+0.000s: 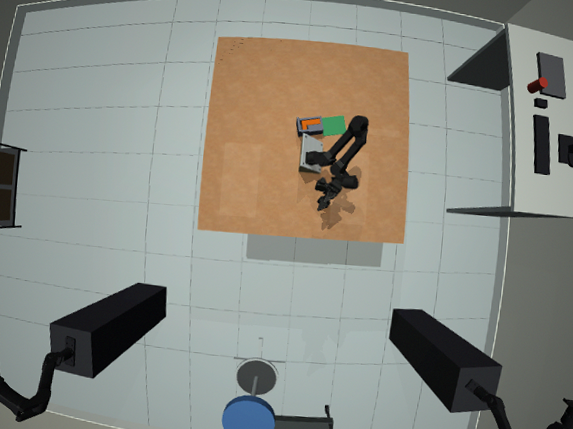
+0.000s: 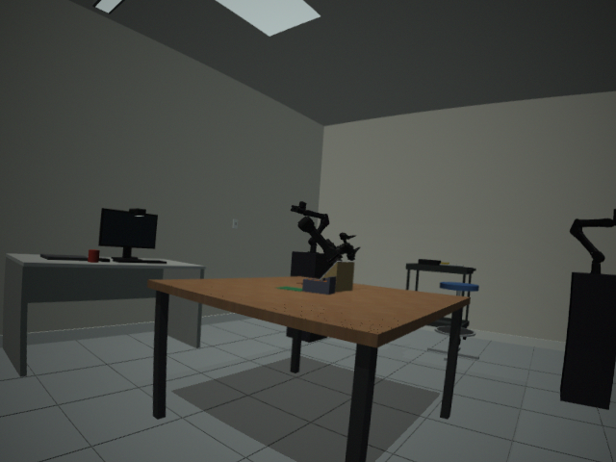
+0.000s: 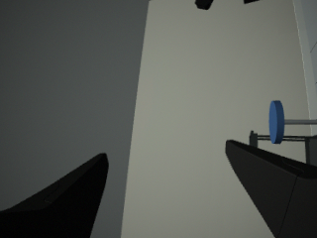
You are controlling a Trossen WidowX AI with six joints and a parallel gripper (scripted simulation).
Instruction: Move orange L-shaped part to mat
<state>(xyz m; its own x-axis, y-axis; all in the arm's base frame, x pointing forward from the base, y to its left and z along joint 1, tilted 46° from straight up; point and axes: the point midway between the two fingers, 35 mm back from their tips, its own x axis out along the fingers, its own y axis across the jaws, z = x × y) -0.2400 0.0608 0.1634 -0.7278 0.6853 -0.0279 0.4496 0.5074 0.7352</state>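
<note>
The orange L-shaped part is 49 cm ahead of my gripper tip, 25 cm below it and 7 cm to the left of it. Also, from my gripper tip: green mat: 53 cm ahead, 31 cm below, 9 cm to the right.
</note>
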